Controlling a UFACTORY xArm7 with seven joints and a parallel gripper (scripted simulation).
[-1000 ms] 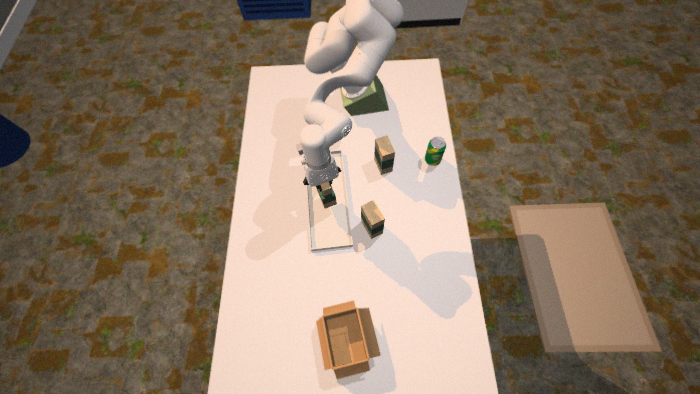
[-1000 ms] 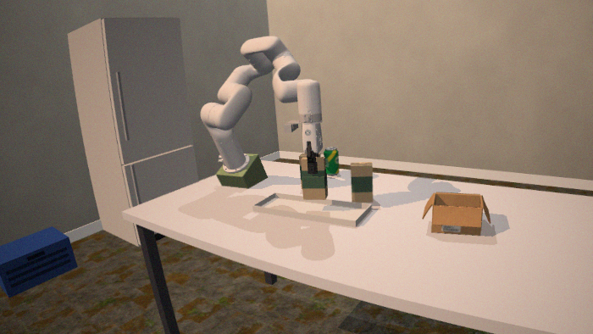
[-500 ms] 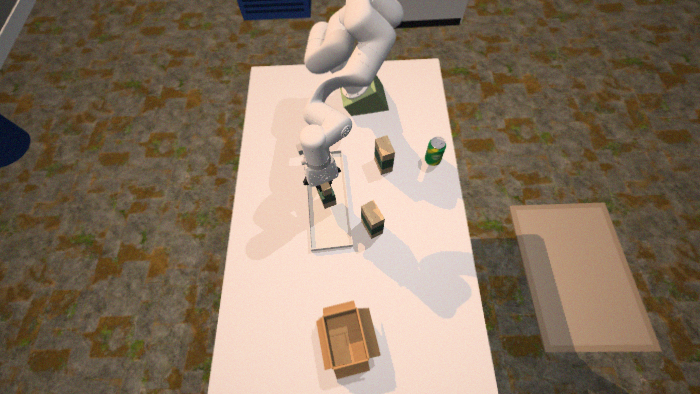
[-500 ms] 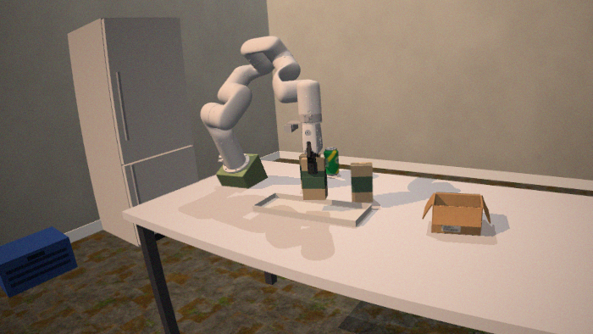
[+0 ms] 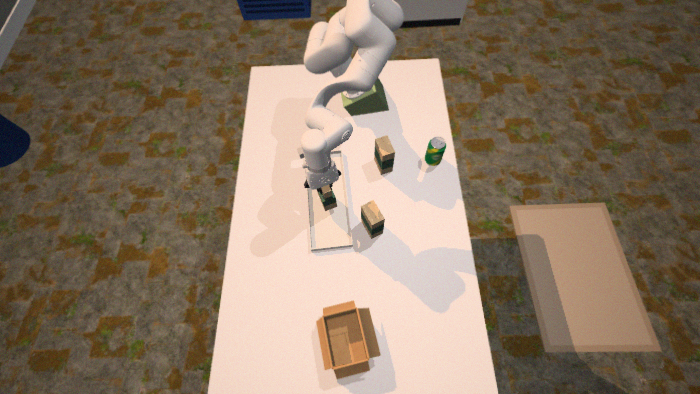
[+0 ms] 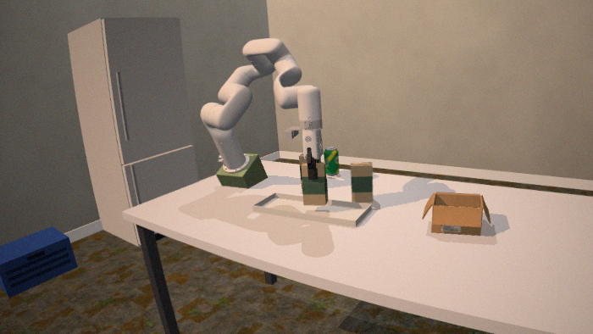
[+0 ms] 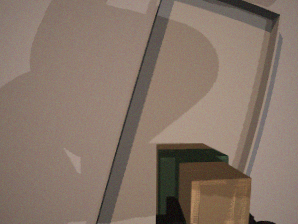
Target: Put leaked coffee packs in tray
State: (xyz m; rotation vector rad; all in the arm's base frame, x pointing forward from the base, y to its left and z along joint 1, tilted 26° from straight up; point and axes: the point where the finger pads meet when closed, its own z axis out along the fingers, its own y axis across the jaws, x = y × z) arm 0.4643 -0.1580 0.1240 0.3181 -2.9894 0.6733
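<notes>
My hand is 20 mm past the tray and 140 mm above it. The rest, counted from my hand: green can: 110 mm behind, 440 mm to the left, 80 mm below; then cardboard box: 480 mm ahead, 10 mm to the right, 100 mm below.
</notes>
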